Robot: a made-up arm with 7 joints. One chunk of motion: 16 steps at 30 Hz.
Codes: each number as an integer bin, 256 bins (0 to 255) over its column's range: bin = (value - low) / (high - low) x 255, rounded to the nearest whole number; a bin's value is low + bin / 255 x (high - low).
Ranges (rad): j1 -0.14..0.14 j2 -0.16..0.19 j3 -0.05..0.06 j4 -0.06..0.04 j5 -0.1..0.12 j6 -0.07..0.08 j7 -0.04..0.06
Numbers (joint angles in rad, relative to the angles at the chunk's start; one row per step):
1: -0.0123 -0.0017 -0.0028 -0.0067 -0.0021 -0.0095 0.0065
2: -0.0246 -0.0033 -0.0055 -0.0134 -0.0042 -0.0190 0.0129
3: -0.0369 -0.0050 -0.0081 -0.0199 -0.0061 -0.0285 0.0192
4: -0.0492 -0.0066 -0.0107 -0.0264 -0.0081 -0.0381 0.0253
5: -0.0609 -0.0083 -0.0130 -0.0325 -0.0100 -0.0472 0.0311
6: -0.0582 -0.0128 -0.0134 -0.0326 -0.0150 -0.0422 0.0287
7: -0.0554 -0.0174 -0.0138 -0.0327 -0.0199 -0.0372 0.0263
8: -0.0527 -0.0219 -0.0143 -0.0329 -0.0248 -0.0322 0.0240
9: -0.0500 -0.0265 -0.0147 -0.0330 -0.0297 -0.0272 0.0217
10: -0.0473 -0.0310 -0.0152 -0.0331 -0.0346 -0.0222 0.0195
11: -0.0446 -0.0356 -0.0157 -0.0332 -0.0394 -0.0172 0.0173
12: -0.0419 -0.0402 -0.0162 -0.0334 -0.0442 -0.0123 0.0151
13: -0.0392 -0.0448 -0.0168 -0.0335 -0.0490 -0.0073 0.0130
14: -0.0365 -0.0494 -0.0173 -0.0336 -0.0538 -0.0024 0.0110
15: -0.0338 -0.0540 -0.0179 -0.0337 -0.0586 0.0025 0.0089
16: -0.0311 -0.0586 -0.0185 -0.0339 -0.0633 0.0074 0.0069
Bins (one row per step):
1: 116 115 109 136 113 103 119
2: 105 114 103 119 111 87 135
3: 94 113 97 102 109 71 151
4: 83 112 91 86 107 54 167
5: 72 111 86 70 104 39 181
6: 74 107 85 70 99 47 175
7: 77 104 84 70 93 56 169
8: 80 101 83 69 87 64 163
9: 82 97 82 69 81 73 157
10: 84 94 81 69 76 81 152
11: 87 91 80 68 70 90 146
12: 89 87 78 68 65 98 141
13: 92 84 77 68 59 107 135
14: 94 81 76 67 54 115 130
15: 97 77 74 67 48 123 125
16: 99 74 73 67 43 132 120

